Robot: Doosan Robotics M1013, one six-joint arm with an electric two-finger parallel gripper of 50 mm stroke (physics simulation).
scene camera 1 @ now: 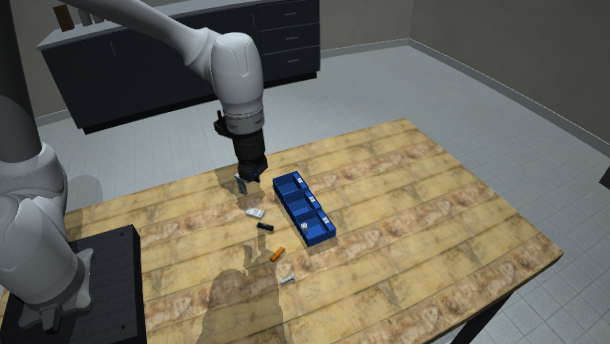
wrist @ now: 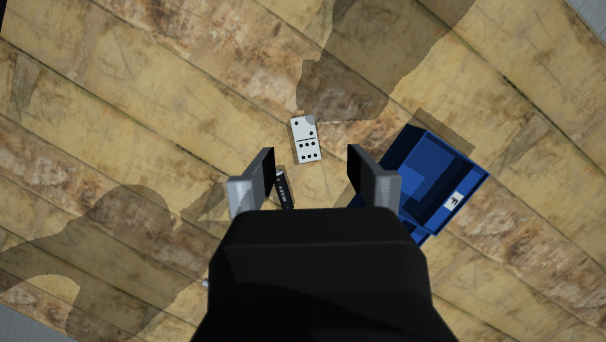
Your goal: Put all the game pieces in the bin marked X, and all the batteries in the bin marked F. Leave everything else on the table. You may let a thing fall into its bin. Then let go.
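Frame: origin at the arm's base, x left, y back, z up, level; millimetres.
Where they show: gripper, between the fingertips: (scene camera 1: 250,187) (wrist: 310,160); arm's base, origin of its link: (scene camera 1: 60,287).
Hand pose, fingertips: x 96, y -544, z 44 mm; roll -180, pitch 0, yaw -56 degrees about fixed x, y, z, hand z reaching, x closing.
Each offset is from my fingertips to the top centre of the thing. "spot": to the spot under its first point. Level surfaces: height alone.
My gripper (scene camera 1: 250,185) (wrist: 310,160) is open and empty, above the table beside the far end of the blue bin row. A white domino {dx -5, dy +1, dz -95 mm} (scene camera 1: 255,213) (wrist: 305,140) lies flat, below and between the fingers in the wrist view. A black battery {dx -69, dy -7, dz -88 mm} (scene camera 1: 265,227) (wrist: 283,190) lies near it, partly hidden in the wrist view. An orange battery {dx -173, dy -8, dz -88 mm} (scene camera 1: 277,254) lies farther toward the near side. The F bin {dx -56, dy -128, dz -56 mm} (scene camera 1: 279,189) (wrist: 469,185) is the far compartment; its visible inside holds no piece. A small white die {dx -126, dy -104, dz -79 mm} (scene camera 1: 304,227) sits in the near compartment, the X bin {spot: dx -183, dy -131, dz -92 mm} (scene camera 1: 322,239), by its left wall.
A grey bolt {dx -254, dy -1, dz -89 mm} (scene camera 1: 287,279) lies on the wooden table {dz -102 mm} (scene camera 1: 400,210) beyond the orange battery. The blue bin row has three compartments and stands right of the loose things. The robot's black base plate (scene camera 1: 117,280) is at the left.
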